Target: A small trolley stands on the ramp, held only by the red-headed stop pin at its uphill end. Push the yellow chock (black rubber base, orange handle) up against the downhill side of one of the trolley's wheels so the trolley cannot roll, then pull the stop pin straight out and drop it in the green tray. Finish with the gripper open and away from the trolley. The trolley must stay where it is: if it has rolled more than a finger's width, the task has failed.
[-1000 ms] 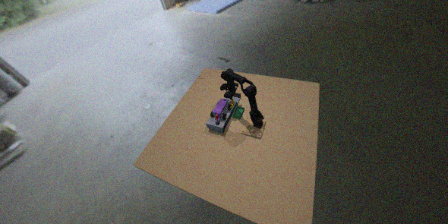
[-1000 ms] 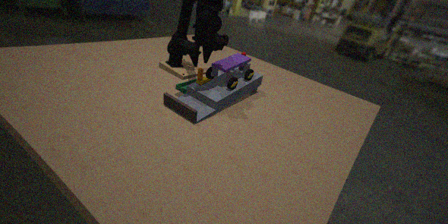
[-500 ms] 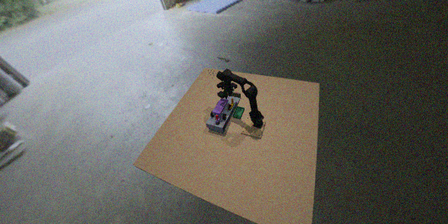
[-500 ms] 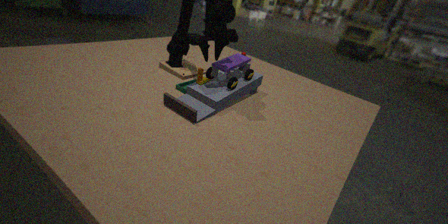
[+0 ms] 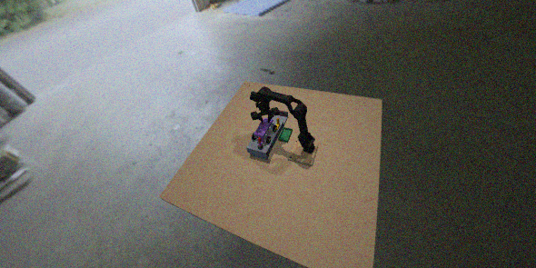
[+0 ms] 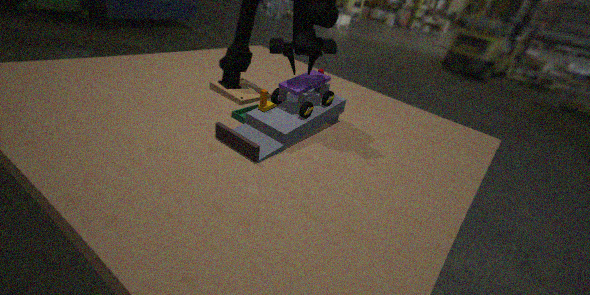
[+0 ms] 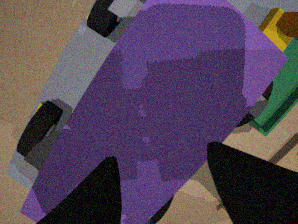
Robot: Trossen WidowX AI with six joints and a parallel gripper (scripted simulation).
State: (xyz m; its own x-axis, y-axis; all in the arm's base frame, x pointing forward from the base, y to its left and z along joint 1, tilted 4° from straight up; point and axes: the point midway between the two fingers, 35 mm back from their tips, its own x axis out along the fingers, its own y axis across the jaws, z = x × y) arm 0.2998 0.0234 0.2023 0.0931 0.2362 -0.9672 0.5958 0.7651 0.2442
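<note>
My gripper tip is now 4 cm past the red-headed stop pin, 13 cm to the right of it and 4 cm above it. Round my gripper tip: dark lip 6 cm ahead, 24 cm to the right, 15 cm below; yellow chock 3 cm behind, 9 cm to the right, 9 cm below; trolley 3 cm to the left, 6 cm below.
</note>
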